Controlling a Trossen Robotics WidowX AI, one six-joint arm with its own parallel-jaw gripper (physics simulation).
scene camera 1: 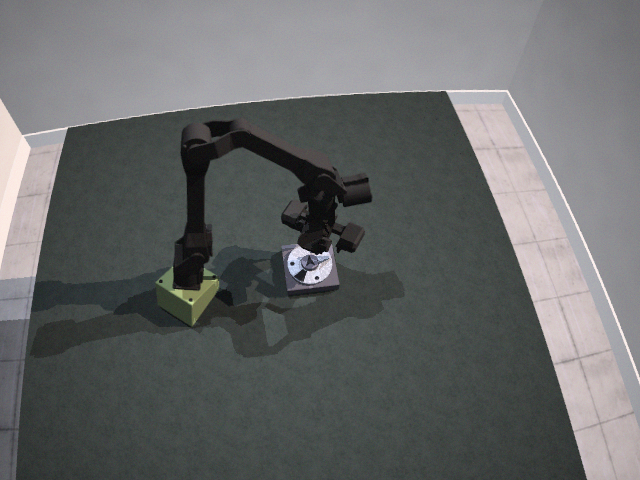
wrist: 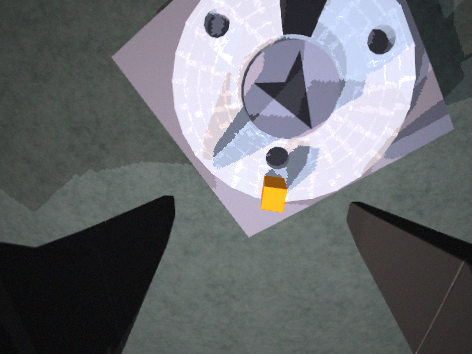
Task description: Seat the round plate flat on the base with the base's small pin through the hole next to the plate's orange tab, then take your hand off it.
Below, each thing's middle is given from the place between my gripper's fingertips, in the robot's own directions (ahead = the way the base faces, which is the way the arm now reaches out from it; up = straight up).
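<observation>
The round plate [scene camera 1: 323, 270] is 1 cm below my hand, 3 cm behind it and 4 cm to the right of it. I find the round hub [wrist: 291, 89] 2 cm below my hand, 4 cm to the right of it and 3 cm behind it, while the square base [scene camera 1: 331, 282] is 4 cm below my hand, 3 cm behind it and 4 cm to the right of it.
</observation>
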